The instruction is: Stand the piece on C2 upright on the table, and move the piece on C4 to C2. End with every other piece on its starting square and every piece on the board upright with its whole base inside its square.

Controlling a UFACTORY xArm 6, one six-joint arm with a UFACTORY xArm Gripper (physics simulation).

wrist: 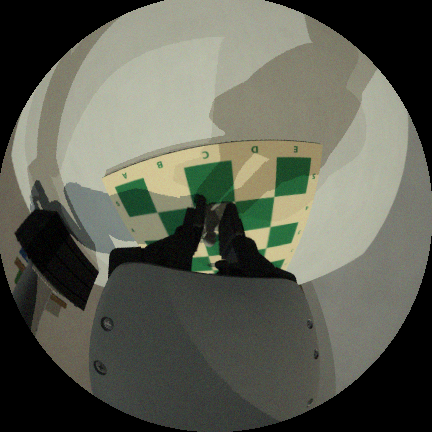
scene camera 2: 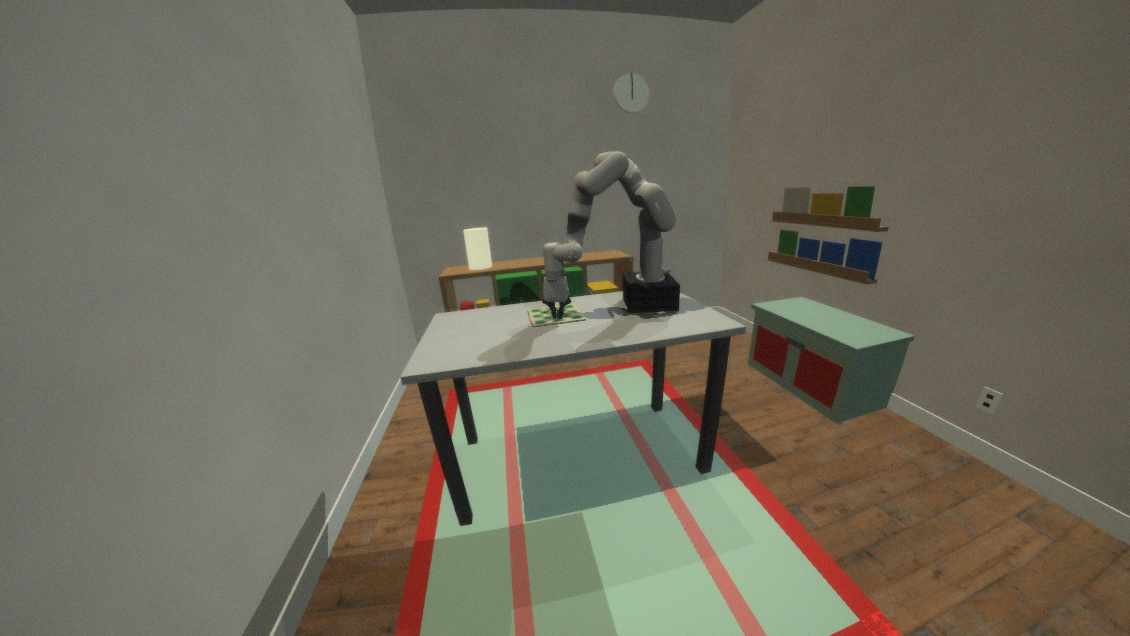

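Pixels of known places: gripper, fingertip midpoint: (wrist: 212, 211) (scene camera 2: 557, 317); arm's base at its link origin: (wrist: 41, 274) (scene camera 2: 650, 278).
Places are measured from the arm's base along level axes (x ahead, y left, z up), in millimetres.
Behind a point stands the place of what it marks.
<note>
The green and cream board (scene camera 2: 545, 322) @(x 496, y 3, z -114 mm) (wrist: 182, 157) @(x 426, y 27, z -114 mm) lies on the table, with its C and D labels at the top in the wrist view. My gripper (scene camera 2: 558, 316) @(x 433, y -29, z -114 mm) (wrist: 212, 211) @(x 433, y -29, z -114 mm) points down low over the board, its black fingers nearly together around a grey piece (wrist: 212, 220) @(x 432, y -34, z -107 mm). That piece is upright at C4, with a finger against each side; whether its base touches the board cannot be told. The piece on C2 cannot be made out, as the fingers and gripper body cover much of the near rows. The pieces are too small to tell apart in the scene view.
The board rests on a light grey table (scene camera 2: 474, 339) @(x 785, y 26, z -120 mm). The arm's black base block (scene camera 2: 650, 293) @(x 60, y 93, z -38 mm) (wrist: 60, 255) @(x 114, y -6, z -68 mm) stands on the table to the right of the board in the scene view. A low wooden shelf (scene camera 2: 513, 267) with a lit lamp (scene camera 2: 477, 248) stands behind the table.
</note>
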